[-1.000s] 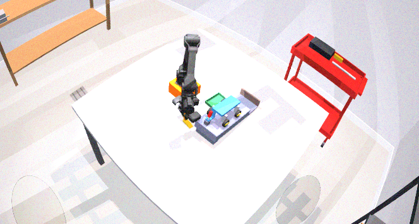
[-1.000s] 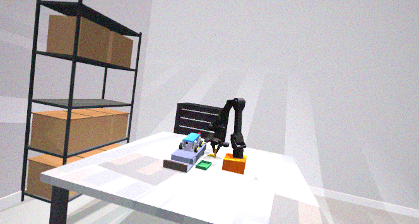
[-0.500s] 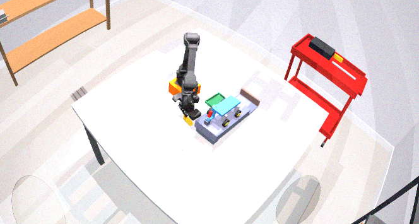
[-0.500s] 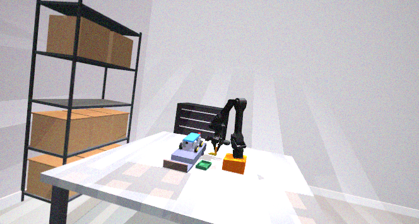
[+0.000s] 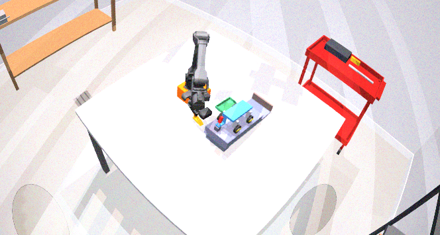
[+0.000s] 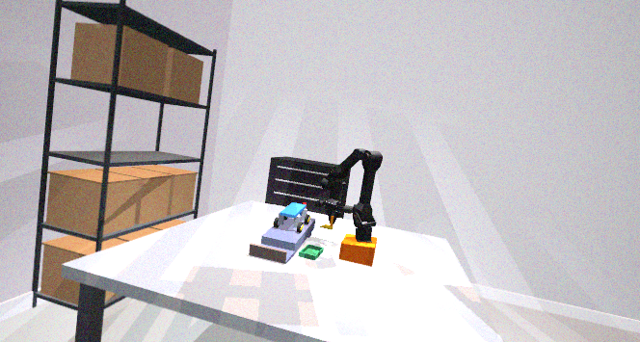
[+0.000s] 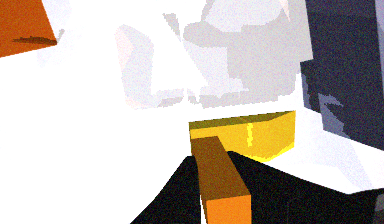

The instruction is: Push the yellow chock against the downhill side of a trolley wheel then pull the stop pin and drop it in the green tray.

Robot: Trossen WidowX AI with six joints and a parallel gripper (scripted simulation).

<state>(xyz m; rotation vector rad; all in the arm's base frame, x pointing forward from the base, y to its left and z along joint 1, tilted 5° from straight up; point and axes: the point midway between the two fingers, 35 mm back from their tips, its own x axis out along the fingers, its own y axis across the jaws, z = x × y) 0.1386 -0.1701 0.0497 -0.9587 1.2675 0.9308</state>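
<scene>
Right now my gripper tip is 14 cm short of the red-headed stop pin, 1 cm to the left of it and 4 cm below it. From my gripper tip the other things lie so: yellow chock: 2 cm ahead, 1 cm to the right, 1 cm below; then green tray: 8 cm ahead, 22 cm to the left, 9 cm below; then trolley: 19 cm ahead, 10 cm to the left, 2 cm above.
</scene>
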